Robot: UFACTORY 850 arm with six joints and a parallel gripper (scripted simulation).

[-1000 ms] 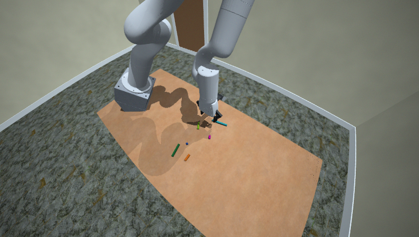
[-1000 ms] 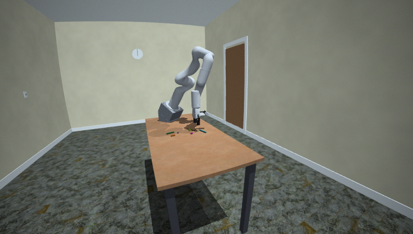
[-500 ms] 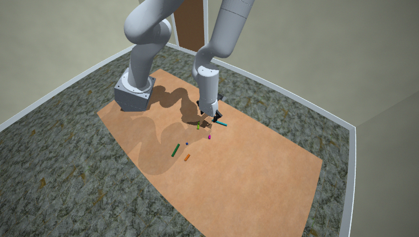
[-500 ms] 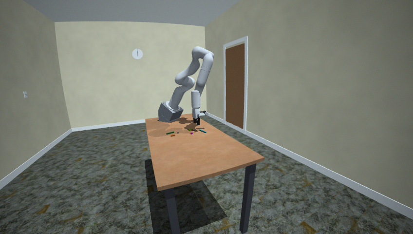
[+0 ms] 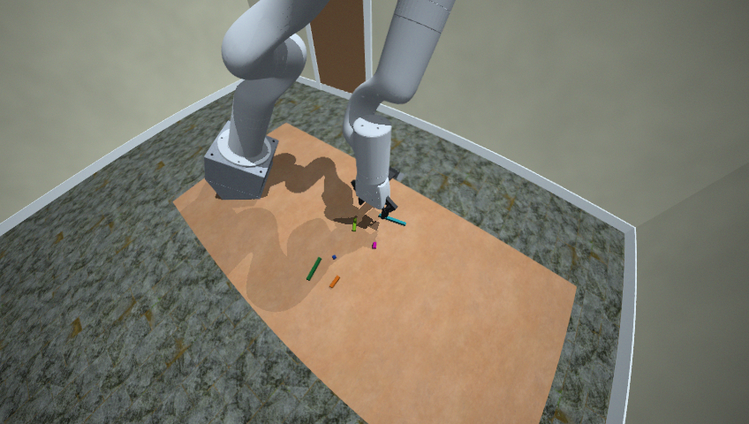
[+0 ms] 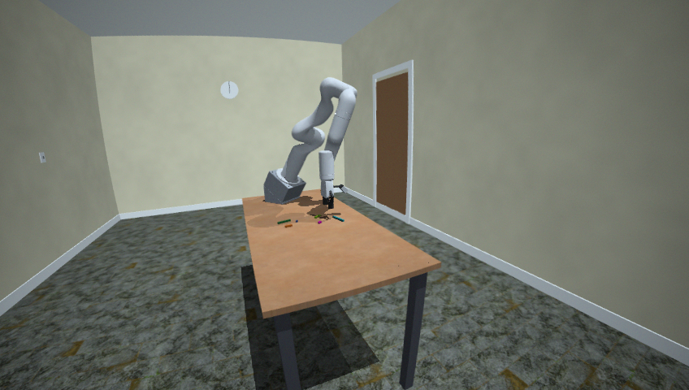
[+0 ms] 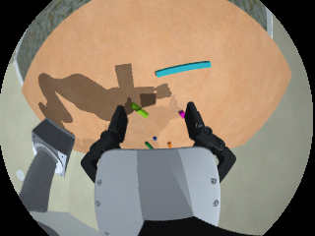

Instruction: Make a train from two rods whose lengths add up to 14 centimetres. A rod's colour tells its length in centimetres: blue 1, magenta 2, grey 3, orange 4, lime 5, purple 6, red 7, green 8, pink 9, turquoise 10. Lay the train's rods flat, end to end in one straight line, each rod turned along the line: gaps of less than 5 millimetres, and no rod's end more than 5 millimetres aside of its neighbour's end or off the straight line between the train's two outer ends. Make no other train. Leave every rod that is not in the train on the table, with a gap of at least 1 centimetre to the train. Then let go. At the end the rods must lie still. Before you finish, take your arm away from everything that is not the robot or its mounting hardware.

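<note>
Right now the orange rod is 8 cm ahead of my hand, 24 cm to the right of it and 7 cm below it. From my hand the other things lie so: turquoise rod: 5 cm ahead, 5 cm to the left, 7 cm below; magenta rod: 7 cm ahead, 7 cm to the right, 7 cm below; lime rod: 3 cm behind, 6 cm to the right, 7 cm below.
</note>
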